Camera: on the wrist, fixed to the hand. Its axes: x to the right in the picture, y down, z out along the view.
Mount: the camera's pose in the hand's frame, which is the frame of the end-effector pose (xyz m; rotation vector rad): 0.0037 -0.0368 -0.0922 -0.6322 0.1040 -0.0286
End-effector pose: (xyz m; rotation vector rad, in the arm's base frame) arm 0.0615 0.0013 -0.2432 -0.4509 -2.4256 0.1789
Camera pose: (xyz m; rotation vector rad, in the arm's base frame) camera 0.1069 -0.0304 -0.1607 -0.6769 -2.3452 -0.6257
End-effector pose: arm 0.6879 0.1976 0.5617 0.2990 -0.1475 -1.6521
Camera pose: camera 0.6783 0.2053 0.4631 -0.0966 0.4543 -1.6194
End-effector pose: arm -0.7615 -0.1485 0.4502 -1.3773 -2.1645 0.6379
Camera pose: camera -0.7303 -0.1478 0.5445 -1.6255 -2.3957 -0.1574
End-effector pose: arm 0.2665 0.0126 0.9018 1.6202 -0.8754 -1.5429
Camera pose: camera 0.3586 0.0325 0.8702 1.2323 -0.2585 -1.5329
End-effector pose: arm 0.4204 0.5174 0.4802 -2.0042 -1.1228 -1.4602
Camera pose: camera 0.3373 0.4737 0.5125 2.2300 0.6835 2.0660
